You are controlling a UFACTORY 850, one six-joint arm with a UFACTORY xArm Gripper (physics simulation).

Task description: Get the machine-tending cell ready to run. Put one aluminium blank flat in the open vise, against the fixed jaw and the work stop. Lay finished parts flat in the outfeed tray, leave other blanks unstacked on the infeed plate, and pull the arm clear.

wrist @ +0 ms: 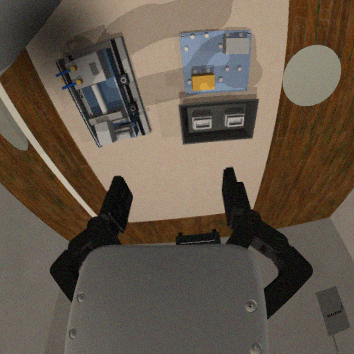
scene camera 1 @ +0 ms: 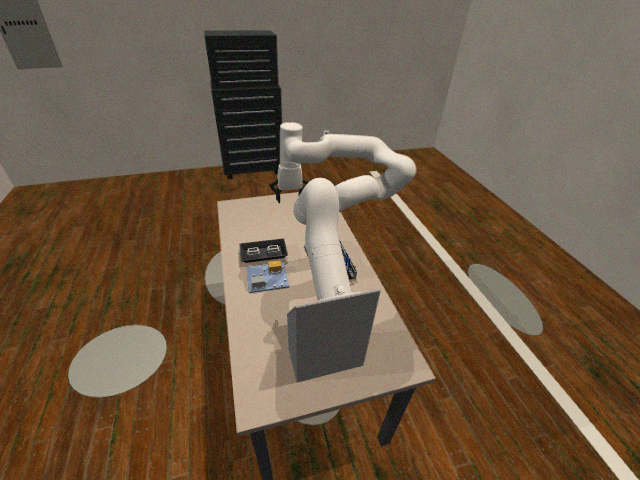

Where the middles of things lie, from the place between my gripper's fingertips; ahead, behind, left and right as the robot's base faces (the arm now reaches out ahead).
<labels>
I see the grey actuator block (wrist: 83,71) 110 mm behind my hand, 190 mm to the right of it and 340 mm below it. Round my hand: blue vise bed (wrist: 107,88): 20 mm behind, 200 mm to the right, 370 mm below; then black outfeed tray (scene camera 1: 262,245): 160 mm ahead, 90 mm to the left, 390 mm below.
</labels>
